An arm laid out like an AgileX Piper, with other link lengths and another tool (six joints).
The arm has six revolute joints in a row. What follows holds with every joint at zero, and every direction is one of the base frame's.
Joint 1 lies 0.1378 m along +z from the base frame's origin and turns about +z.
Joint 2 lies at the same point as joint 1 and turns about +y.
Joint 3 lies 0.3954 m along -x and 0.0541 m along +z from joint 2 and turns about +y.
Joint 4 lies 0.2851 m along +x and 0.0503 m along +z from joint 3 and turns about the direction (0.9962, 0, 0.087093).
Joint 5 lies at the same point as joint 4 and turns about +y.
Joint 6 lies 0.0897 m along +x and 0.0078 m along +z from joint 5 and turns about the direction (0.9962, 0, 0.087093).
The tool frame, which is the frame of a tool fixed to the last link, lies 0.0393 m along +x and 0.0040 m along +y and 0.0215 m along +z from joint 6; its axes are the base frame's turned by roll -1.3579, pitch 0.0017 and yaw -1.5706 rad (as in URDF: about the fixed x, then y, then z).
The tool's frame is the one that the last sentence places.
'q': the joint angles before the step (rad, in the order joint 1, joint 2, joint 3, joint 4, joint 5, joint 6). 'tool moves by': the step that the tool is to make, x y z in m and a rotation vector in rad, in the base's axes. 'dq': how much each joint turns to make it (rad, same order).
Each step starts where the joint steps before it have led.
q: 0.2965, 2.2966, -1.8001, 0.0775, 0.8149, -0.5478
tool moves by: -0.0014, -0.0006, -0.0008, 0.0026, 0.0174, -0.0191
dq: 0.0000, 0.0000, 0.0001, 0.0000, 0.0146, 0.0215
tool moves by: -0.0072, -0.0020, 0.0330, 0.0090, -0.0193, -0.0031
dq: 0.0000, -0.0549, -0.0011, -0.0001, 0.0347, 0.0060
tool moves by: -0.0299, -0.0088, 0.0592, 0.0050, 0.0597, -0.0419
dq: 0.0000, -0.1104, -0.0020, 0.0001, 0.1649, 0.0573
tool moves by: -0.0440, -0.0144, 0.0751, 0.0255, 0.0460, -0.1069
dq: 0.0001, -0.1462, -0.0002, 0.0000, 0.1748, 0.1258
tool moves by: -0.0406, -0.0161, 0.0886, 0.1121, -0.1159, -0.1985
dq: 0.0000, -0.1683, 0.0002, -0.0001, 0.0086, 0.2126
